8 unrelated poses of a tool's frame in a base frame.
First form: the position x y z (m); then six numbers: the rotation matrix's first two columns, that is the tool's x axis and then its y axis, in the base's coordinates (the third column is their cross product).
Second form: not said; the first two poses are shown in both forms.
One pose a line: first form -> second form
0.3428, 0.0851, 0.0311, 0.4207, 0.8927, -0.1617, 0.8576, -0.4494, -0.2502 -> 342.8, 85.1, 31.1, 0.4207, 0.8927, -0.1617, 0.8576, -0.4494, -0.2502
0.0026, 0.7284, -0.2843, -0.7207, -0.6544, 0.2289, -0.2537, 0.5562, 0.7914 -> 2.6, 728.4, -284.3, -0.7207, -0.6544, 0.2289, -0.2537, 0.5562, 0.7914
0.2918, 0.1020, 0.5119, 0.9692, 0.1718, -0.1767, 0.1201, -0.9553, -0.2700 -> 291.8, 102.0, 511.9, 0.9692, 0.1718, -0.1767, 0.1201, -0.9553, -0.2700
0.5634, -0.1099, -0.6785, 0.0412, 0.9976, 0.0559, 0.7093, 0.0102, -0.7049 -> 563.4, -109.9, -678.5, 0.0412, 0.9976, 0.0559, 0.7093, 0.0102, -0.7049
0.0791, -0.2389, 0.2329, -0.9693, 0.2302, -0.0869, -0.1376, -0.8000, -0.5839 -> 79.1, -238.9, 232.9, -0.9693, 0.2302, -0.0869, -0.1376, -0.8000, -0.5839
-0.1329, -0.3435, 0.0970, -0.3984, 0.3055, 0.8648, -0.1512, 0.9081, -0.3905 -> -132.9, -343.5, 97.0, -0.3984, 0.3055, 0.8648, -0.1512, 0.9081, -0.3905
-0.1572, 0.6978, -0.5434, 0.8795, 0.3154, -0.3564, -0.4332, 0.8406, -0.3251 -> -157.2, 697.8, -543.4, 0.8795, 0.3154, -0.3564, -0.4332, 0.8406, -0.3251
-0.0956, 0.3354, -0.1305, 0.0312, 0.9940, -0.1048, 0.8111, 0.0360, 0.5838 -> -95.6, 335.4, -130.5, 0.0312, 0.9940, -0.1048, 0.8111, 0.0360, 0.5838
